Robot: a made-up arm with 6 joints. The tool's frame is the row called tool. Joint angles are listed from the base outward.
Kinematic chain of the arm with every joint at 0, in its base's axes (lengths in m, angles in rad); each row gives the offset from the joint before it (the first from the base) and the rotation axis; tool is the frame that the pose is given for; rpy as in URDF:
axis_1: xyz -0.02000 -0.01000 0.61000 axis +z
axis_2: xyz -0.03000 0.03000 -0.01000 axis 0 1 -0.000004
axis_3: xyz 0.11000 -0.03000 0.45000 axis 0 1 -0.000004
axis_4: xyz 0.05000 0.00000 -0.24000 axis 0 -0.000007 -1
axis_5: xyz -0.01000 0.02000 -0.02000 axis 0 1 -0.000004
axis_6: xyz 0.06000 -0.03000 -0.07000 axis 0 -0.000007 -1
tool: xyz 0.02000 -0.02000 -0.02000 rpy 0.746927 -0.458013 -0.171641
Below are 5 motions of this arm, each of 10 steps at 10 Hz.
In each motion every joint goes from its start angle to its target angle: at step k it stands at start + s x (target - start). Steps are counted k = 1, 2, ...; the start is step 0. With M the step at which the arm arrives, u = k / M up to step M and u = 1 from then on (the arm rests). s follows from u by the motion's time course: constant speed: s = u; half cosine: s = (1 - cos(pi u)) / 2; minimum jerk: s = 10 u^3 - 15 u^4 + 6 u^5.
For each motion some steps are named. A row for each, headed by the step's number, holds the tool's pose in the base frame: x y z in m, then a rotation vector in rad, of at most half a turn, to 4 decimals.
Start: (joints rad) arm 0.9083 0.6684 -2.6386 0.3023 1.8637 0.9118
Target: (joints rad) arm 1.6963 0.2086 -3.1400 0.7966 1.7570 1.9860
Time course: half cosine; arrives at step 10
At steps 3, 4, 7, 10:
3: 0.2490 0.5025 1.0240 1.1532 -0.2845 -0.0647
4: 0.1673 0.4941 1.0810 1.2746 -0.2175 -0.1006
7: -0.0544 0.3547 1.2320 1.5304 0.2256 -0.1929
10: -0.1134 0.2456 1.2799 1.5441 0.5070 -0.2002

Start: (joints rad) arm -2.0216 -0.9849 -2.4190 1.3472 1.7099 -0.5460
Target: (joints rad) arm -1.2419 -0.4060 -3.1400 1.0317 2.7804 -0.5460
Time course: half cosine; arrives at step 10
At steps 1, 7, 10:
1: 0.2581 0.3396 1.2627 -0.3579 -1.3518 0.6995
7: 0.0515 0.2275 1.2705 0.1511 -0.8514 0.6459
10: 0.0198 0.1752 1.2578 0.2479 -0.7006 0.6334

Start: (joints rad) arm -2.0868 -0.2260 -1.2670 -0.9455 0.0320 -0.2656
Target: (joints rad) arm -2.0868 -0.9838 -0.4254 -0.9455 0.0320 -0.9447
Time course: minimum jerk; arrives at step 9
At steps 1, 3, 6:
1: -0.1457 -0.3211 1.1465 -0.9711 -0.4347 -0.3120
3: -0.1091 -0.2635 1.1338 -0.8982 -0.3288 -0.2622
6: -0.0102 -0.1052 1.0364 -0.6758 -0.0313 -0.1063

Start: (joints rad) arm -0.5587 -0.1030 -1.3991 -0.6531 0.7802 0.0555
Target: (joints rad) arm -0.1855 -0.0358 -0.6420 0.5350 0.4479 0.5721
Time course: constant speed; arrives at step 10
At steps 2, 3, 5, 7, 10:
2: 0.3352 -0.2358 1.0223 0.1218 -1.1146 -0.0581
3: 0.3414 -0.2215 0.9899 0.2430 -1.1421 -0.1619
5: 0.3440 -0.1899 0.9270 0.4463 -1.1597 -0.4095
7: 0.3335 -0.1564 0.8679 0.5828 -1.1331 -0.6983
10: 0.2941 -0.1073 0.7907 0.6341 -1.0352 -1.1721

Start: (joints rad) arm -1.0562 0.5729 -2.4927 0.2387 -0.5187 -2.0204
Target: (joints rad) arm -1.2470 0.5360 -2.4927 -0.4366 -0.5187 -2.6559
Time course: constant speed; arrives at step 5
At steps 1, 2, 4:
1: 0.2350 -0.4865 1.1617 -1.6586 -0.0298 0.8056
2: 0.2280 -0.4898 1.1619 -1.6434 0.2899 0.8259
4: 0.2101 -0.5003 1.1579 -1.5413 0.9266 0.8270

